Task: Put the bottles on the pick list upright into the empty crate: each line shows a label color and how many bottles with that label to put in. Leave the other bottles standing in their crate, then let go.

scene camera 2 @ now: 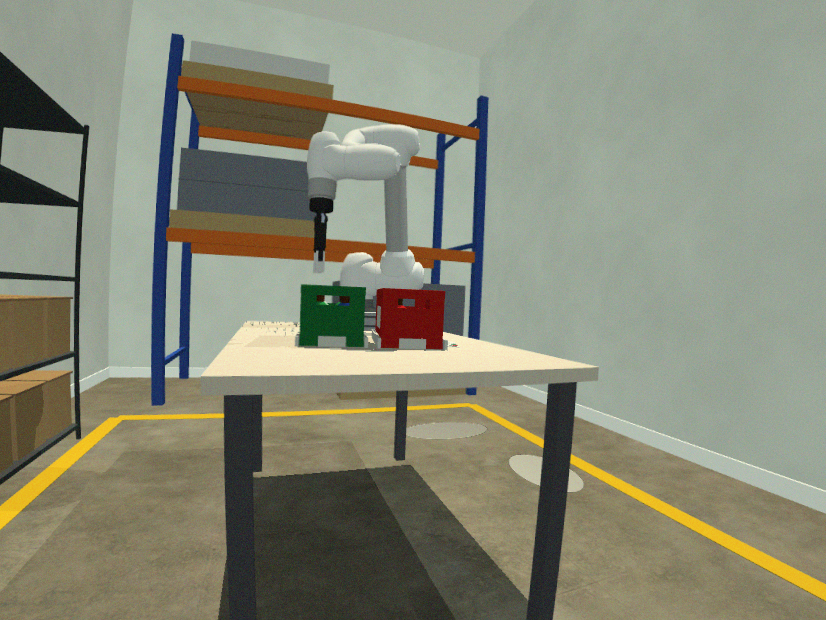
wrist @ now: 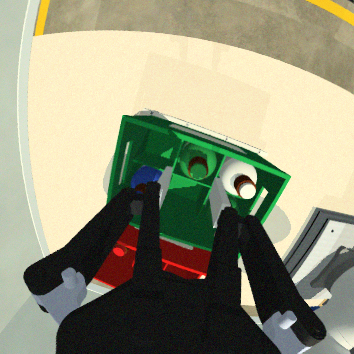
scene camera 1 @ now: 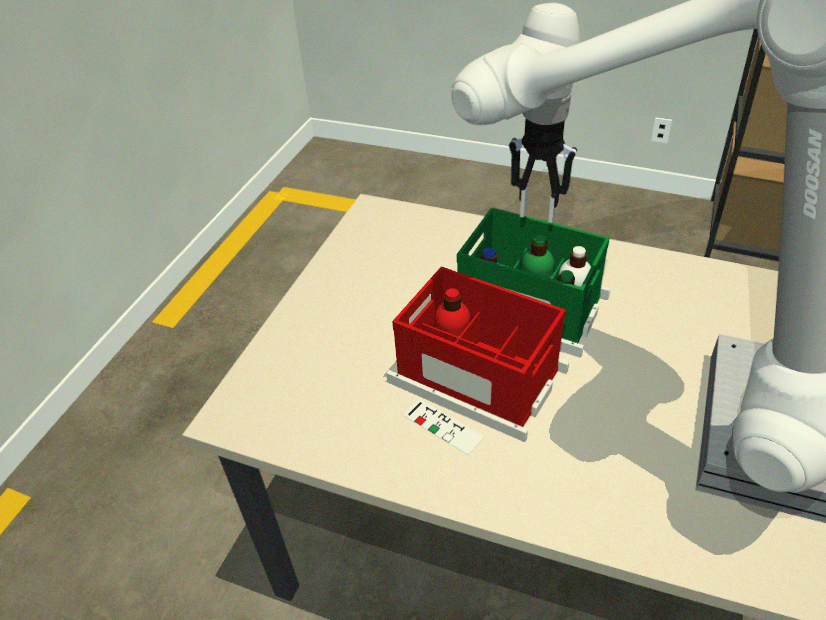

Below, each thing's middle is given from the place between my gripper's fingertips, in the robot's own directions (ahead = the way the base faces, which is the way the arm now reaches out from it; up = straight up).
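The red bottle [scene camera 1: 452,316] is 24 cm to the left of my hand, 13 cm below my hand and 9 cm ahead of my hand. I also see the pick list [scene camera 1: 463,438], which is 43 cm to the left of my hand, 22 cm below my hand and 3 cm ahead of my hand.
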